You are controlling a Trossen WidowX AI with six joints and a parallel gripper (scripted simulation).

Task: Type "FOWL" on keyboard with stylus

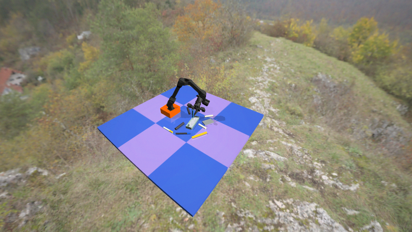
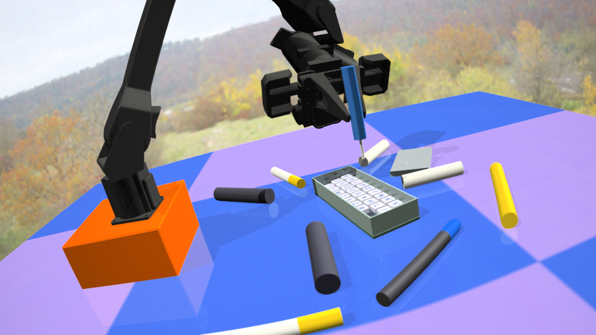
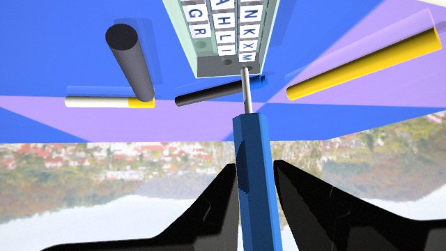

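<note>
My gripper tip is 10 cm above the keyboard end wall, 2 cm past it and 1 cm to the right of it. Round my gripper tip: blue stylus: 1 cm below; stylus tip: 5 cm below; grey pad: 13 cm to the left, 11 cm below, 9 cm ahead.
</note>
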